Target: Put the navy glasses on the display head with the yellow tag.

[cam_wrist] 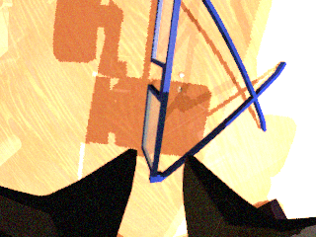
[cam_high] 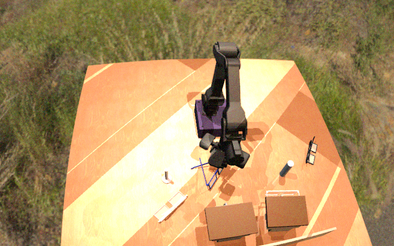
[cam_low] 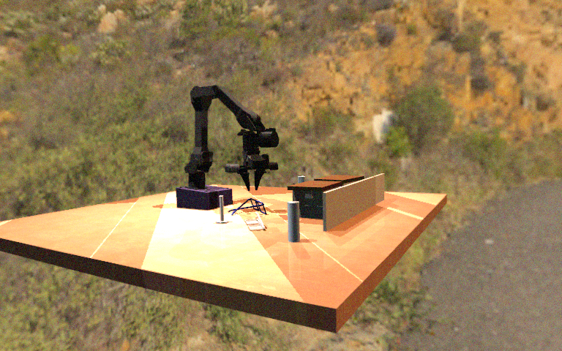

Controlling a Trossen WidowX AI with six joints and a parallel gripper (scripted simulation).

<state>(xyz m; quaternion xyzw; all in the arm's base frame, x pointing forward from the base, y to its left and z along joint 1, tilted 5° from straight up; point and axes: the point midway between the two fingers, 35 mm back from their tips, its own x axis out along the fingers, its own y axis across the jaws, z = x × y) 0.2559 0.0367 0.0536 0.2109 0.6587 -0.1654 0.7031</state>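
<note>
The display post lies 21 cm to the right of my gripper tip, 5 cm below it and 5 cm ahead of it. Also, from my gripper tip: wall panel: 36 cm ahead, 14 cm to the left, 2 cm below.
</note>
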